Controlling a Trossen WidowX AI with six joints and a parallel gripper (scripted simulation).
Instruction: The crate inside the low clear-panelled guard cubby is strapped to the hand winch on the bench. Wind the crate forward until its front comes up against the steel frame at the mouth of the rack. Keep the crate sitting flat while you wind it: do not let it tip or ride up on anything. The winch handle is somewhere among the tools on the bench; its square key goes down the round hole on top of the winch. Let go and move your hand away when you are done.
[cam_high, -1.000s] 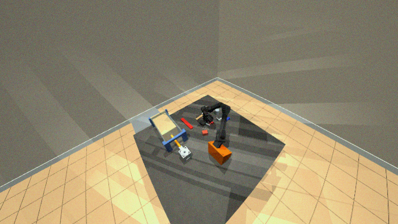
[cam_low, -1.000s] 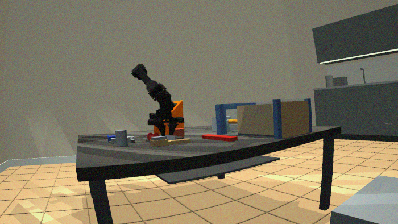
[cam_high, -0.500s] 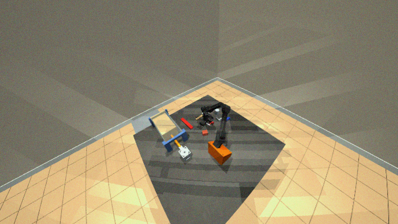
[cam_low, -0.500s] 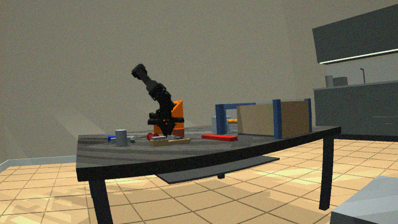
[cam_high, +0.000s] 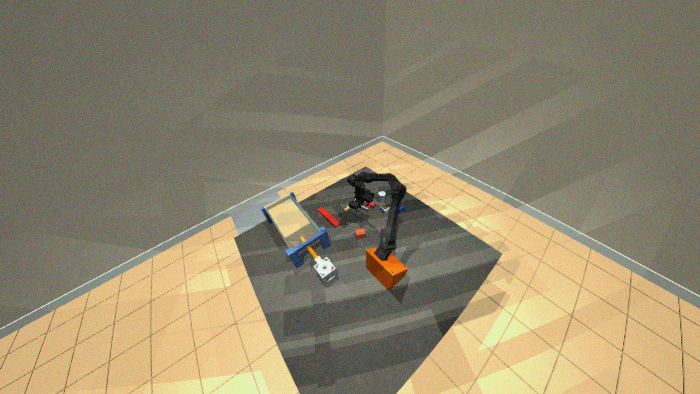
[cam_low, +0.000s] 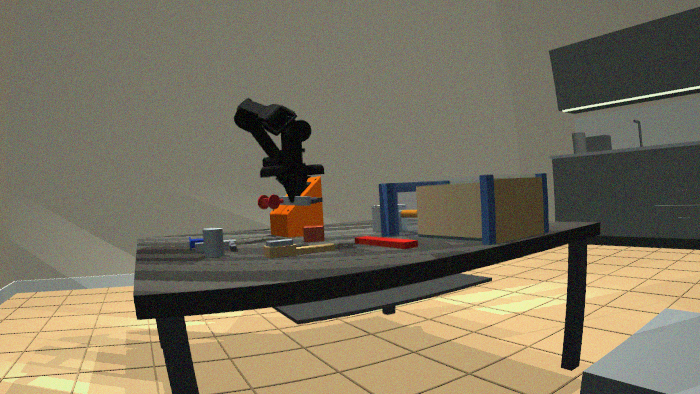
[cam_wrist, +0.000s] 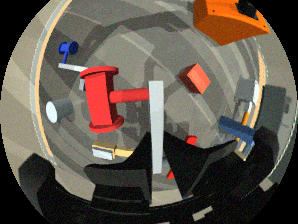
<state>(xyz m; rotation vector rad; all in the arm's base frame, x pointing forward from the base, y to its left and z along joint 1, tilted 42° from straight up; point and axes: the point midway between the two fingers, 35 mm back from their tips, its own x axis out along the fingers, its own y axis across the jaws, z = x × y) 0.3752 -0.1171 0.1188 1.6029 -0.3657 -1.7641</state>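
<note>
The grey winch lies 41 cm to the left of my gripper tip, 22 cm behind it and 9 cm below it. From my gripper tip the other things lie so: wooden-handled tool (15 cm ahead, 10 cm below, 5 cm to the right); blue-tipped tool (24 cm to the right, 11 cm below, 8 cm behind); flat red bar (18 cm to the left, 17 cm ahead, 12 cm below).
</note>
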